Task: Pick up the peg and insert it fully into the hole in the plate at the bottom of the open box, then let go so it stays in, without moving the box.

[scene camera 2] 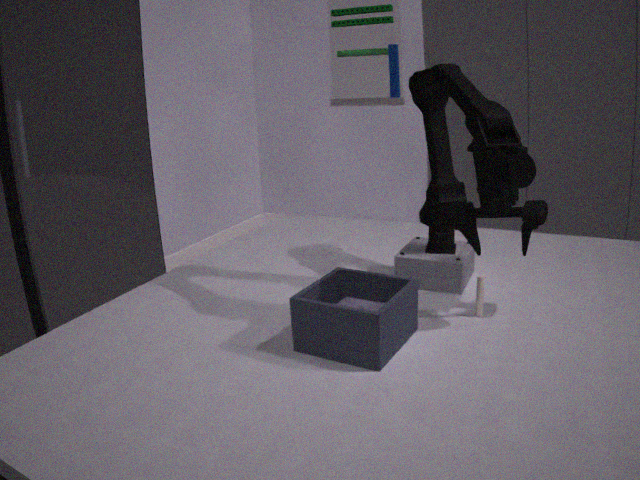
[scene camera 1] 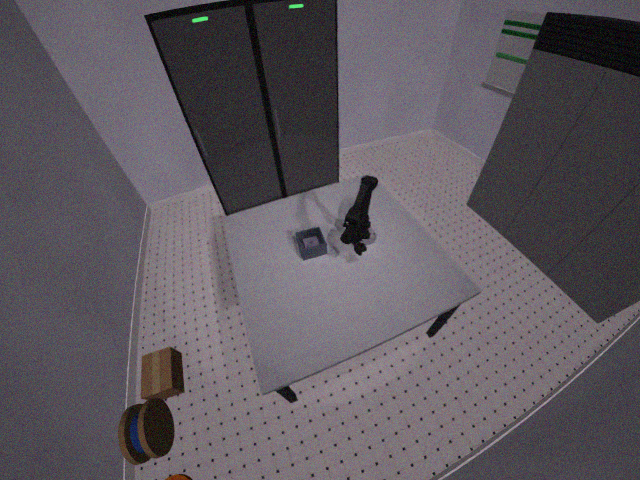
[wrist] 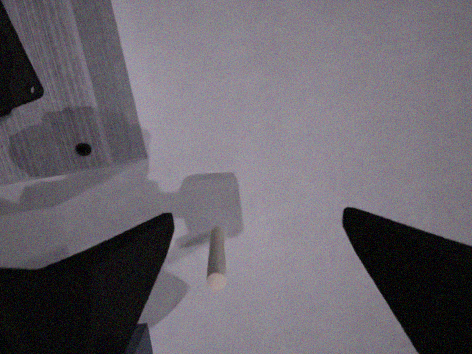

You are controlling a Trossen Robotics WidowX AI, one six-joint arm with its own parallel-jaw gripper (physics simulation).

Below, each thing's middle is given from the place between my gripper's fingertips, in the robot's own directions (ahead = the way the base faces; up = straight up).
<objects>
Now: hand 7 cm above the pale peg [wrist: 216,280], 5 cm short of it and 4 cm to the left of it. From my hand the other things lie so: blue-grey box [scene camera 2: 320,327]: 25 cm to the right, 17 cm ahead, 6 cm below.
</objects>
